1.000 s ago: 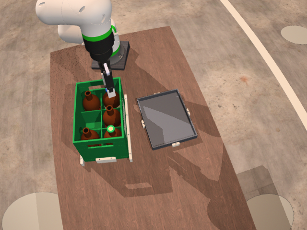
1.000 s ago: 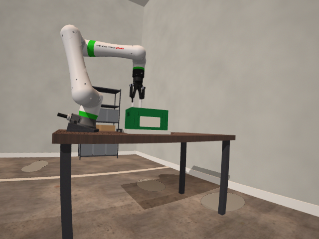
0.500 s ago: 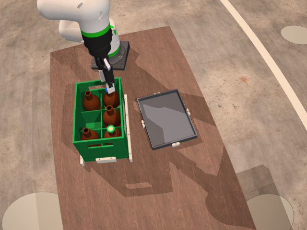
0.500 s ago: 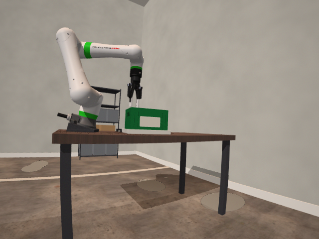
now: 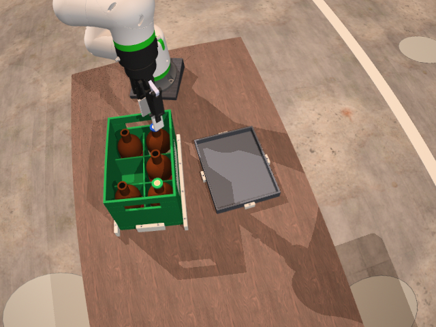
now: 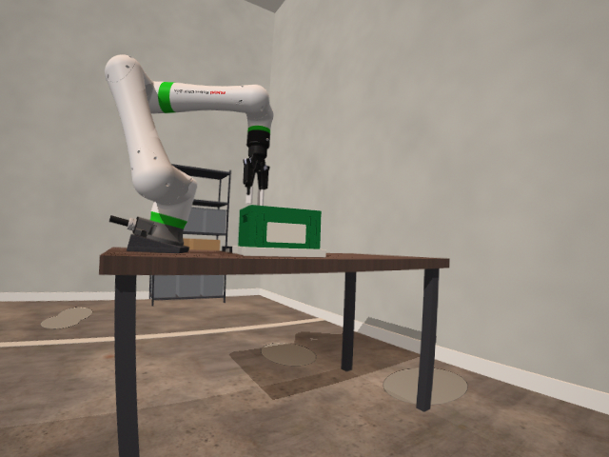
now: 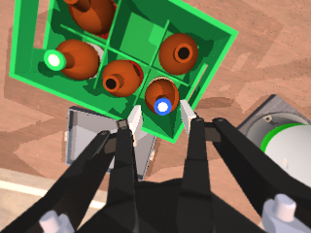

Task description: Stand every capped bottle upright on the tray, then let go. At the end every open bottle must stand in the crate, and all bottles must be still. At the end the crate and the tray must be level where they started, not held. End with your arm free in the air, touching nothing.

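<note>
The green crate lies 8 cm ahead of my hand, 6 cm to the right of it and 14 cm below it. Round my hand: grey tray: 10 cm ahead, 20 cm to the left, 21 cm below; then capped brown bottle: 17 cm ahead, 3 cm to the right, 14 cm below.
</note>
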